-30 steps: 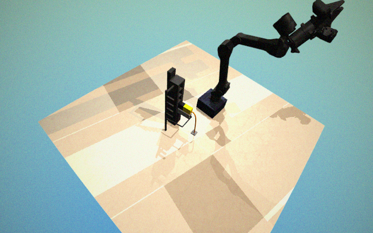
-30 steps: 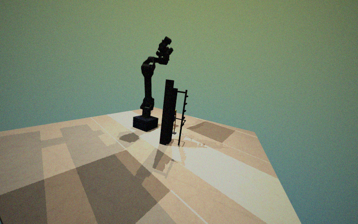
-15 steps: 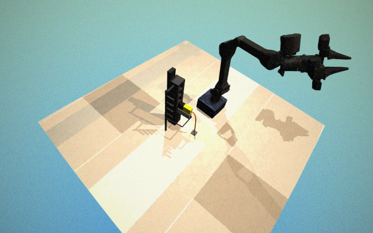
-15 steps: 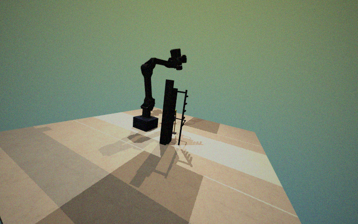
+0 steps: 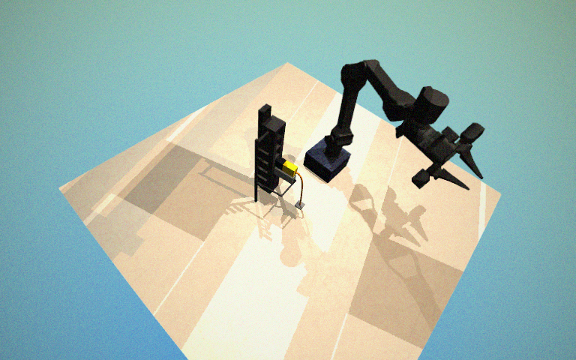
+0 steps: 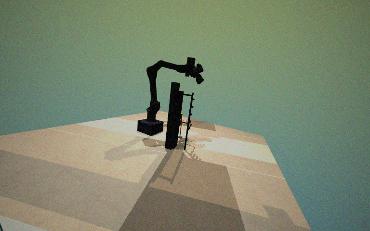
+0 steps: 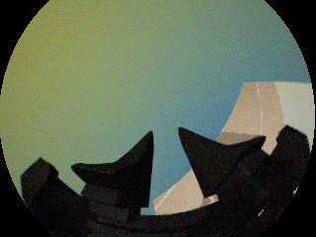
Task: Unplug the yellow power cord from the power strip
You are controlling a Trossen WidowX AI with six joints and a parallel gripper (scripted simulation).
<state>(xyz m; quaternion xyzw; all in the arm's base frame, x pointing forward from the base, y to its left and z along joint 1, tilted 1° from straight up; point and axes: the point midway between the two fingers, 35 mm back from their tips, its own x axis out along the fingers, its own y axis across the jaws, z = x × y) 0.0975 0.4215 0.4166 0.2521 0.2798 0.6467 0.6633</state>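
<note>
My gripper tip is now 450 mm to the left of the yellow plug, 300 mm above it and 160 mm short of it.
</note>
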